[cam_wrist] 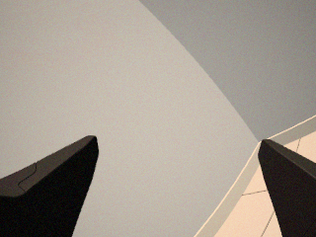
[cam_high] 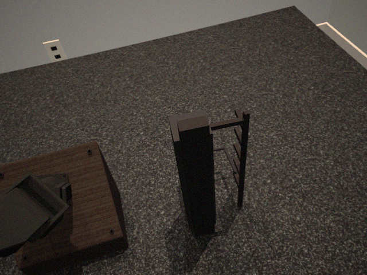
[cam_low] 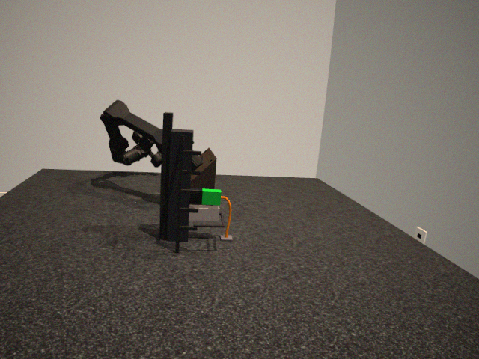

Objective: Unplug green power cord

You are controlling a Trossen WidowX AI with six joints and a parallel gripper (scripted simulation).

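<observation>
Right now my gripper tip is 73 cm short of the green plug, 22 cm to the right of it and 2 cm above it. Round my gripper tip: stand 73 cm ahead, 12 cm to the left, 2 cm above.
</observation>
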